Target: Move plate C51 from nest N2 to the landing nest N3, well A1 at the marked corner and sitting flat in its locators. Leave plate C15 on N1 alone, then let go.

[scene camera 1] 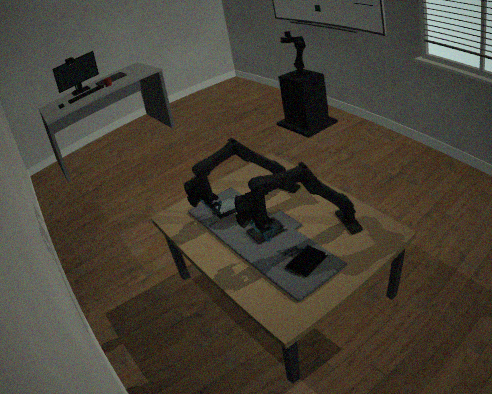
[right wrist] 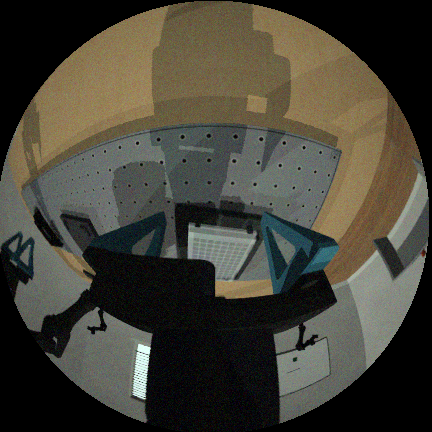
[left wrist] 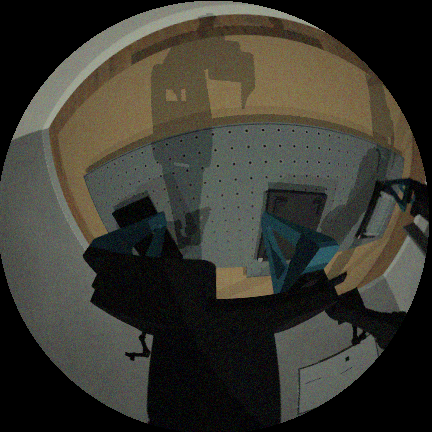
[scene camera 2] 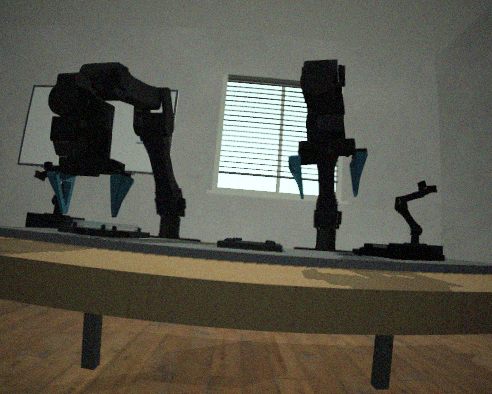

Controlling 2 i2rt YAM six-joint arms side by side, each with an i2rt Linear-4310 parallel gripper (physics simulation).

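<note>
A pale, clear-looking well plate (scene camera 1: 229, 205) (scene camera 2: 107, 229) (left wrist: 384, 212) (right wrist: 215, 245) sits on a dark nest at the left in scene camera 1. A black plate (scene camera 1: 306, 261) (scene camera 2: 405, 250) (left wrist: 135, 212) lies on the nest at the other end. The low dark grey middle nest (scene camera 1: 257, 237) (scene camera 2: 249, 244) (left wrist: 300, 200) (right wrist: 77, 225) appears bare. No plate or nest labels are readable. My left gripper (scene camera 2: 329, 196) (left wrist: 213, 216) is open and empty, above the board near the middle nest. My right gripper (scene camera 2: 90, 214) (right wrist: 213, 216) is open, above the pale plate, not touching it.
The nests stand on a grey perforated board (scene camera 1: 300, 290) (left wrist: 240, 150) (right wrist: 300, 175) on the wooden table (scene camera 1: 290, 320) (scene camera 2: 225, 272). The two arms stand side by side along the board. A desk with a monitor (scene camera 1: 76, 72) and a black pedestal (scene camera 1: 303, 100) with a small arm stand beyond the table.
</note>
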